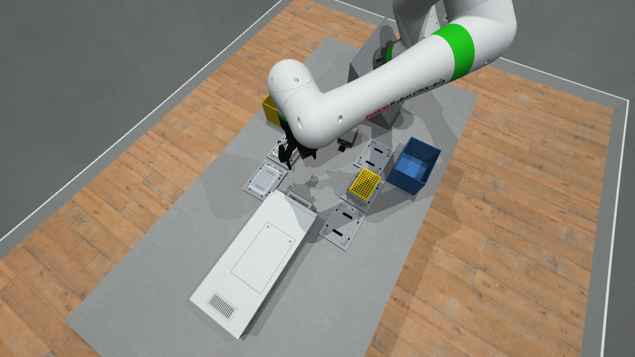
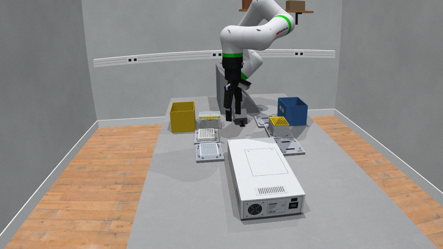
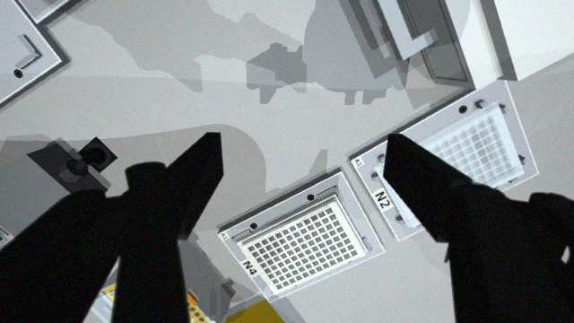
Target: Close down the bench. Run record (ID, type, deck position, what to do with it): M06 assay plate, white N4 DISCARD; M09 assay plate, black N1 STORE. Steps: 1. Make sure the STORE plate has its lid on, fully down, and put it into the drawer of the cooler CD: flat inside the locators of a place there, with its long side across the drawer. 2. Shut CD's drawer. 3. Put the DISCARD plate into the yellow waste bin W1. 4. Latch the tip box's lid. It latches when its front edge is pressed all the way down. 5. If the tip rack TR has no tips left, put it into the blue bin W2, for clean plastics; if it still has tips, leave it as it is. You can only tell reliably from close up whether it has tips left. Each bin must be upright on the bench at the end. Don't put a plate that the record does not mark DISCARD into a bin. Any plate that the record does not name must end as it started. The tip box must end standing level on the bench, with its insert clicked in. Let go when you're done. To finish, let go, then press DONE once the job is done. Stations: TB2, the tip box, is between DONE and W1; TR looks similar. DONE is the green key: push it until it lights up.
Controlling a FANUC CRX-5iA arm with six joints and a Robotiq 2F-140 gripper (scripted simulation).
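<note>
The white assay plate is 130 mm to the right of my hand, 130 mm below it and 70 mm behind it. Round my hand: nest N4: 150 mm below, 130 mm to the right, 70 mm behind; tip box lid: 240 mm behind, 100 mm to the right, 100 mm below; tip rack TR: 250 mm to the left, 100 mm below, 80 mm behind.
</note>
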